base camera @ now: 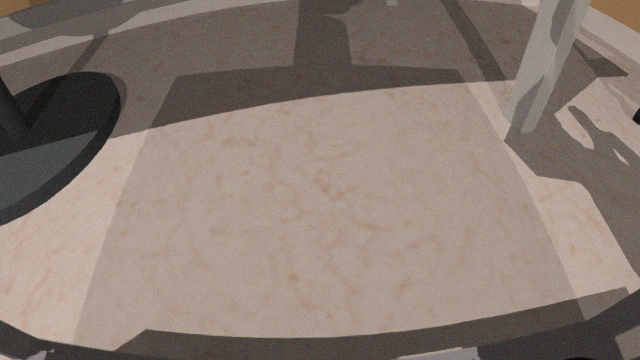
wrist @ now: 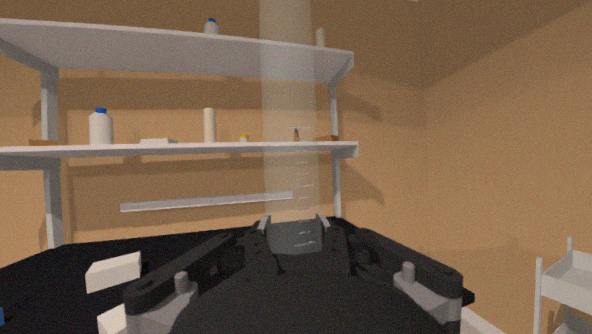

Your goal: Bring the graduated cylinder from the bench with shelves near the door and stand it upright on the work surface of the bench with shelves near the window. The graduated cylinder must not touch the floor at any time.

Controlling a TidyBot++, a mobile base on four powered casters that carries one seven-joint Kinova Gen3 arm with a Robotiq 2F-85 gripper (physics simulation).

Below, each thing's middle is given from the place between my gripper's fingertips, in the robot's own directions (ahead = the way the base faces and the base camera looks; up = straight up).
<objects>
Right now my hand is 3 cm past the graduated cylinder (wrist: 290, 144) and 3 cm below it.
</objects>
